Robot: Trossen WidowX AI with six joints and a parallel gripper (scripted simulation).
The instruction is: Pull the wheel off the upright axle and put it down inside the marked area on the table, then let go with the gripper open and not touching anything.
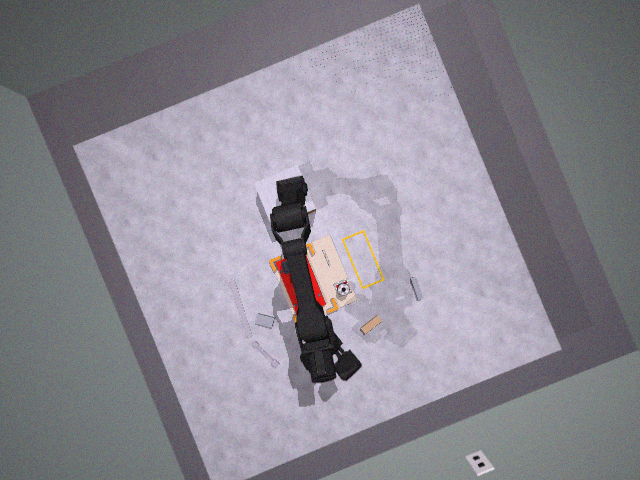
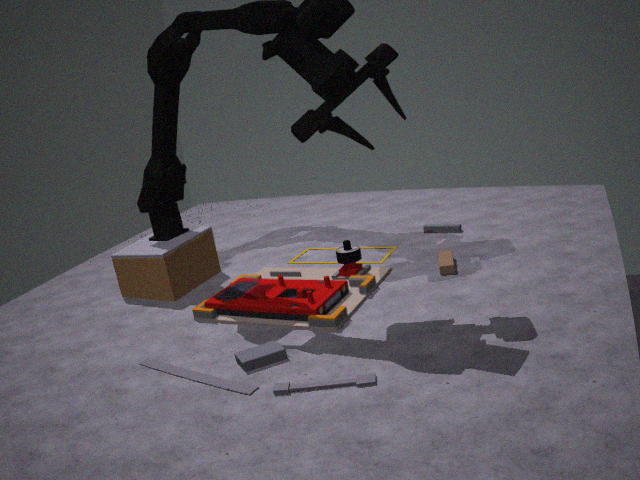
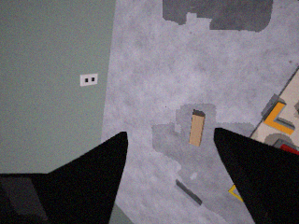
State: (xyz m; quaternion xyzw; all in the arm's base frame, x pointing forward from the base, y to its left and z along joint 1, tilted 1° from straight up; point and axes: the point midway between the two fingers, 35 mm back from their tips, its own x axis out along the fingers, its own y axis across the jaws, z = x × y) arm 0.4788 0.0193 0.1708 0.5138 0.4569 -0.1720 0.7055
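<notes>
The wheel lies 140 mm behind my gripper tip, 60 mm to the left of it and 200 mm below it. From my gripper tip the other things lie so: thin strip: 160 mm behind, 310 mm to the right, 240 mm below; tan block: 10 mm ahead, 120 mm to the left, 230 mm below.
</notes>
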